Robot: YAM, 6 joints.
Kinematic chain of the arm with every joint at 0, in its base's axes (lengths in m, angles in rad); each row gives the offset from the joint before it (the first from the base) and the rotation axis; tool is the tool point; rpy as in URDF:
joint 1: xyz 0 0 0.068 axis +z
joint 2: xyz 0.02 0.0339 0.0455 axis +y
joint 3: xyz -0.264 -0.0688 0 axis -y
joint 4: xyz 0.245 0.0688 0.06 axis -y
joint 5: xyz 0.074 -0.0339 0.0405 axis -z
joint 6: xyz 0.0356 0 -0.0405 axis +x
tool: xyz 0 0 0 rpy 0 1.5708 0
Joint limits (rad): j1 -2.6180..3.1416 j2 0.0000..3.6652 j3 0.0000..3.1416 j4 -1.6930..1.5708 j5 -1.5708..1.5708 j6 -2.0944..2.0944
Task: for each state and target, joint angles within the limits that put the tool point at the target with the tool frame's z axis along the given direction. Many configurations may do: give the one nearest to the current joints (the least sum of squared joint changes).
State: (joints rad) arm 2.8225 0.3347 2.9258 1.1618 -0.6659 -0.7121
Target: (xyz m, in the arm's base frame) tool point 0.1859 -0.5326 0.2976 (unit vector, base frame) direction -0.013 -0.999 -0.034
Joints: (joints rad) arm 1.9295 0.2592 2.6634 0.7740 -0.3715 -0.7121
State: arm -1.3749 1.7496 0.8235 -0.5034 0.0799 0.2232
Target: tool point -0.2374 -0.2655 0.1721 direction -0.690 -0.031 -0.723
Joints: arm -2.2486 1.7755 1.0771 -0.3089 0.5446 0.2232
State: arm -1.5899 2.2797 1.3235 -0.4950 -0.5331 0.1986
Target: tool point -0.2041 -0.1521 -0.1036 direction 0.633 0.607 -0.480
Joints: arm -2.4876 2.8506 1.3519 -1.1395 0.0969 0.1986
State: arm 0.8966 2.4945 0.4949 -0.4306 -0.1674 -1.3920
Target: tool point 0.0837 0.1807 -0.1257 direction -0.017 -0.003 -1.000
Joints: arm 1.1345 2.6861 0.6478 0.4576 -0.0141 -1.3920
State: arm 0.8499 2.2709 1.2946 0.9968 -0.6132 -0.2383
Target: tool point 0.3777 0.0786 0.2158 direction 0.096 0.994 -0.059
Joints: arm 0.1150 1.8373 1.0546 0.5080 -1.3516 -0.2383
